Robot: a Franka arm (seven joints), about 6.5 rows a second.
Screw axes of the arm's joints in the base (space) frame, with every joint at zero. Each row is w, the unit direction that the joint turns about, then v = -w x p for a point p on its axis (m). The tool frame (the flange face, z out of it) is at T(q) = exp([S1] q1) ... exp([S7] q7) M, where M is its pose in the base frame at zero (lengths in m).
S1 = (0, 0, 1, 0.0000, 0.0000, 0.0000)
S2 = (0, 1, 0, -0.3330, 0.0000, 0.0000)
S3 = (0, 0, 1, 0.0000, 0.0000, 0.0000)
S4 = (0, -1, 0, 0.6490, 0.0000, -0.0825)
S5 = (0, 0, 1, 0.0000, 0.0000, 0.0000)
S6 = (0, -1, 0, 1.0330, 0.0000, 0.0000)
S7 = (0, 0, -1, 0.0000, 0.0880, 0.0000)
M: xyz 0.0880 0.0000 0.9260 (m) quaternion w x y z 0 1 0 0
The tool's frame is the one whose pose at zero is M.
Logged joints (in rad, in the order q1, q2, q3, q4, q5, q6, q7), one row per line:
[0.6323 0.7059 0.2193 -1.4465 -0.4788 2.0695 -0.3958]
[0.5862 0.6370 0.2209 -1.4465 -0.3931 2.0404 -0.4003]
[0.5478 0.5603 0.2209 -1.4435 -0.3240 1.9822 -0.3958]
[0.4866 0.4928 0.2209 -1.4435 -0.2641 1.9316 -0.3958]
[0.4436 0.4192 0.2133 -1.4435 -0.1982 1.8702 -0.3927]
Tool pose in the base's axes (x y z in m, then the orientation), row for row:
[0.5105 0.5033 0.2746 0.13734 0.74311 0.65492 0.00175]
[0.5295 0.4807 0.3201 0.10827 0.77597 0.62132 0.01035]
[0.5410 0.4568 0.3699 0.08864 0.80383 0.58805 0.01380]
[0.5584 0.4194 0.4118 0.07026 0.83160 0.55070 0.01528]
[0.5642 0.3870 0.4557 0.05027 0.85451 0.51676 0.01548]
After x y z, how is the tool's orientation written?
As a quaternion, w x y z.
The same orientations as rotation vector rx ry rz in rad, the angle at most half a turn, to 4 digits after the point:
[2.1502 1.8950 0.0051]
[2.2828 1.8279 0.0304]
[2.3920 1.7499 0.0411]
[2.5018 1.6567 0.0460]
[2.6019 1.5735 0.0471]

